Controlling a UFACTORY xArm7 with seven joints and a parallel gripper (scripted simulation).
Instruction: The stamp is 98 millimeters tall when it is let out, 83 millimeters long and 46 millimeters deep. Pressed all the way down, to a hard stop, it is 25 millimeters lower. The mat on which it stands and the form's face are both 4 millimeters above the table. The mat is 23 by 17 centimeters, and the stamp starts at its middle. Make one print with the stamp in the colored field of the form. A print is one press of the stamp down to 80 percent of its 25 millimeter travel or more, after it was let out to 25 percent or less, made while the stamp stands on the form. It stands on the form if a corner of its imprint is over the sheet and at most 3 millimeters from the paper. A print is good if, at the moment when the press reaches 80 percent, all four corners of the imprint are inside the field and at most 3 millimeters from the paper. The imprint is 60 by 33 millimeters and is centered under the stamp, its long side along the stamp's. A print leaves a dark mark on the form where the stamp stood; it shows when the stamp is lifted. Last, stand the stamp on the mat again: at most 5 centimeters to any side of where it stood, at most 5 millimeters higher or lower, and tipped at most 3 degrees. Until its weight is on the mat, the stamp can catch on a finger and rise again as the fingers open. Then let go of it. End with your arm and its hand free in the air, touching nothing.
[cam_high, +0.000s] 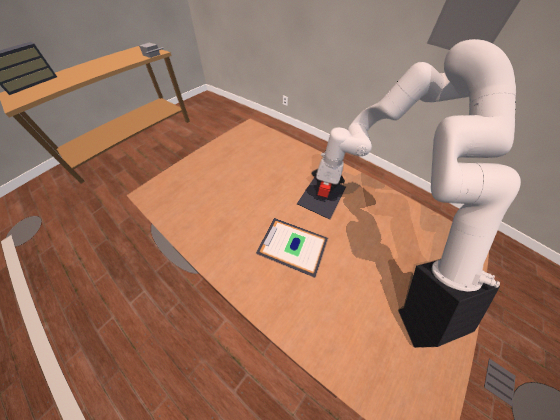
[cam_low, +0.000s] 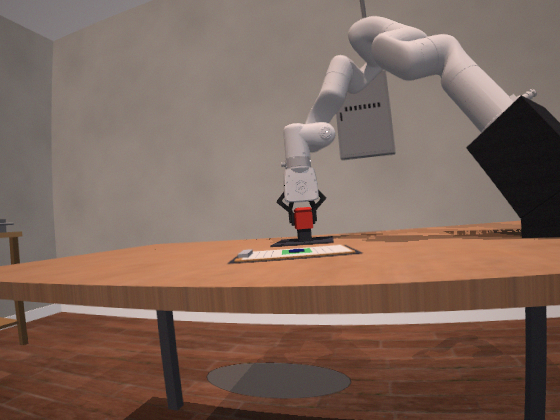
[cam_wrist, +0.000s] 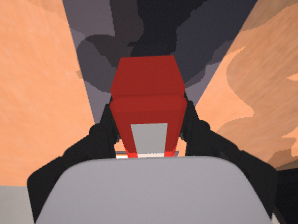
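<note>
My hand is 2 cm above the red stamp. Round my hand: dark mat 7 cm below; then form 31 cm to the left, 7 cm behind, 6 cm below; then black stamp base 5 cm below.
</note>
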